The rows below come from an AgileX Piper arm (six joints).
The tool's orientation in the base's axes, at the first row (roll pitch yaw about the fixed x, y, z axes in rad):
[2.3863 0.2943 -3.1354]
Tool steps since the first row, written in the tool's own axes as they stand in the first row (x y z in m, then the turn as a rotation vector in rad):
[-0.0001 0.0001 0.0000 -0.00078 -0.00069 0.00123]
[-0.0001 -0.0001 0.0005 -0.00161 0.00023 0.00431]
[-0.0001 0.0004 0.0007 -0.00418 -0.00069 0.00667]
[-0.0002 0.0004 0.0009 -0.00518 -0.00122 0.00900]
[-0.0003 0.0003 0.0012 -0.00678 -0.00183 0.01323]
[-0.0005 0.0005 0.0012 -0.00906 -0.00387 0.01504]
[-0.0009 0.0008 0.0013 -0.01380 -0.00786 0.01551]
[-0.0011 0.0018 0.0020 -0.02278 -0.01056 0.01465]
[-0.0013 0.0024 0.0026 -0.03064 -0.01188 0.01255]
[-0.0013 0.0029 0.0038 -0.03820 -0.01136 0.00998]
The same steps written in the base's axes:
[0.0001 0.0001 0.0001 0.00114 0.00035 -0.00108]
[0.0002 0.0003 -0.0004 0.00239 0.00314 -0.00239]
[0.0002 0.0008 -0.0002 0.00552 0.00410 -0.00389]
[0.0003 0.0009 -0.0003 0.00707 0.00533 -0.00557]
[0.0005 0.0010 -0.0006 0.00960 0.00780 -0.00845]
[0.0006 0.0012 -0.0004 0.01257 0.00757 -0.01039]
[0.0010 0.0015 -0.0001 0.01801 0.00502 -0.01196]
[0.0011 0.0027 0.0001 0.02698 0.00252 -0.01053]
[0.0013 0.0035 0.0001 0.03433 0.00017 -0.00765]
[0.0014 0.0047 -0.0004 0.04093 -0.00118 -0.00333]

